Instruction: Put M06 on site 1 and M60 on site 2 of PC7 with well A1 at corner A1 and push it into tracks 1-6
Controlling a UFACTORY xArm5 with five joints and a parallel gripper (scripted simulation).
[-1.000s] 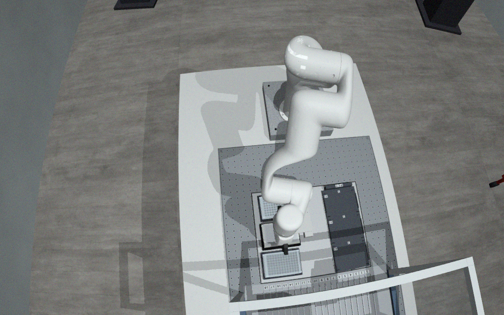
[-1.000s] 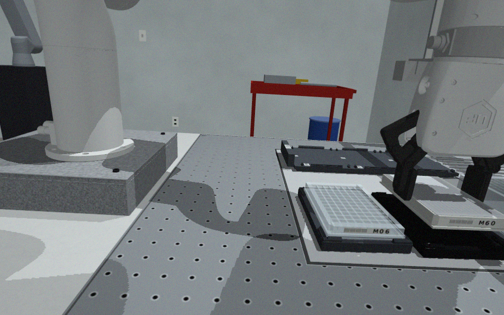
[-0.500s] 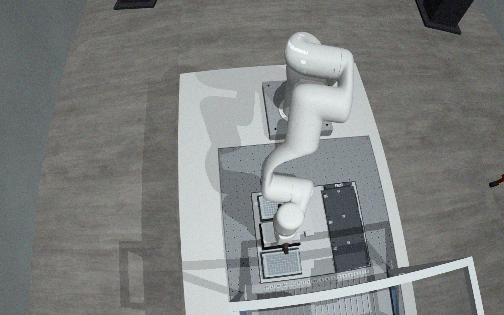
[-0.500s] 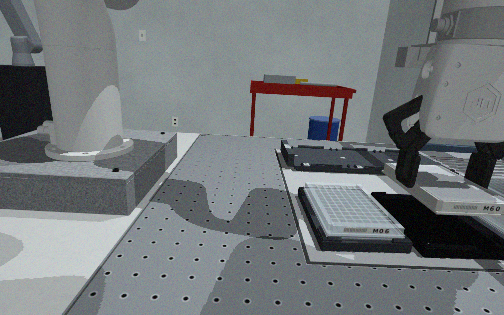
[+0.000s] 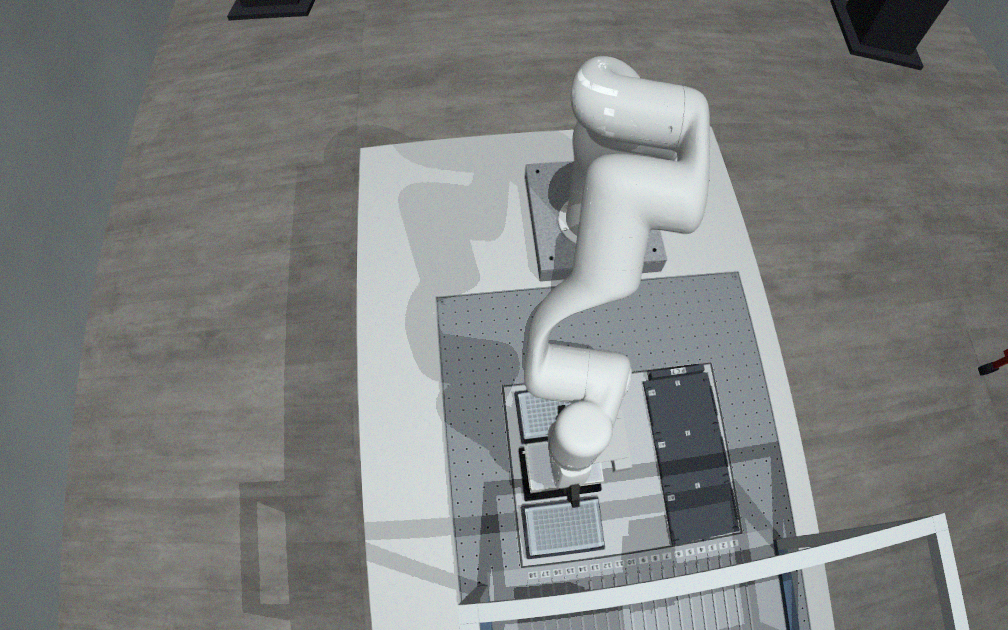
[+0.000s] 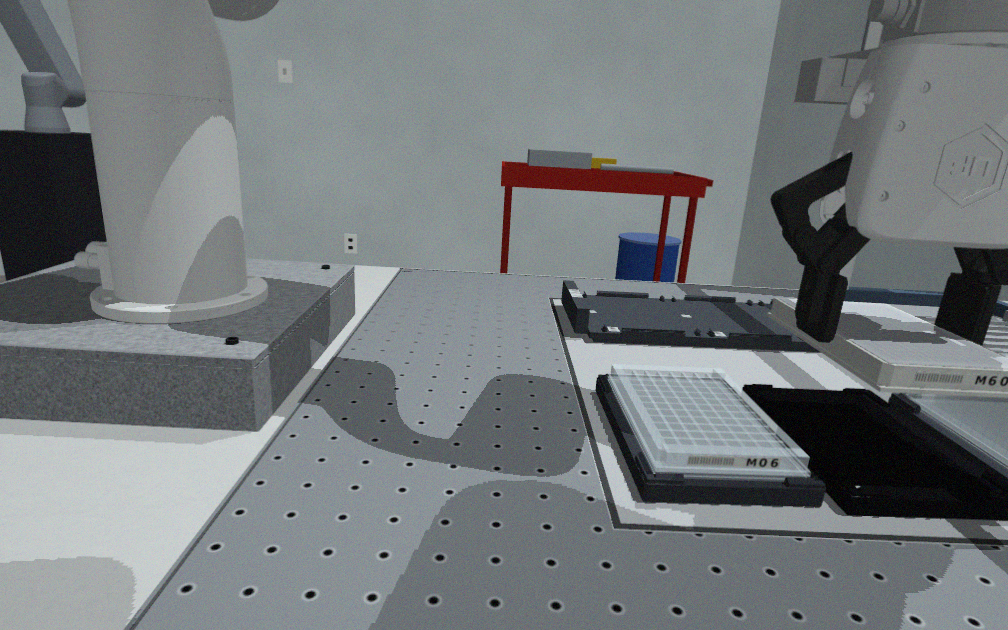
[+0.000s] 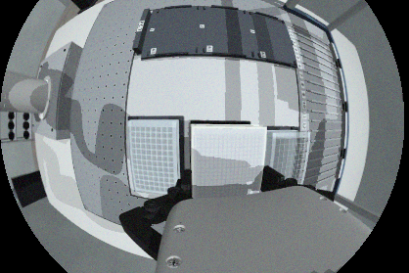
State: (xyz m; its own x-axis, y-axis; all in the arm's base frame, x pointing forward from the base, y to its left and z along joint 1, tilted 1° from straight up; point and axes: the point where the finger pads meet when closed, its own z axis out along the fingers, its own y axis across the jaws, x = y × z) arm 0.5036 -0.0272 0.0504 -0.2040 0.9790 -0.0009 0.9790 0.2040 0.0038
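My hand is 40 mm past the plate carrier PC7, 250 mm to the right of it and 70 mm above it. From my hand the other things lie so: plate nest S1: 110 mm behind, 20 mm to the right, 80 mm below; plate M06: 110 mm behind, 20 mm to the right, 70 mm below; plate nest S2: 80 mm below.
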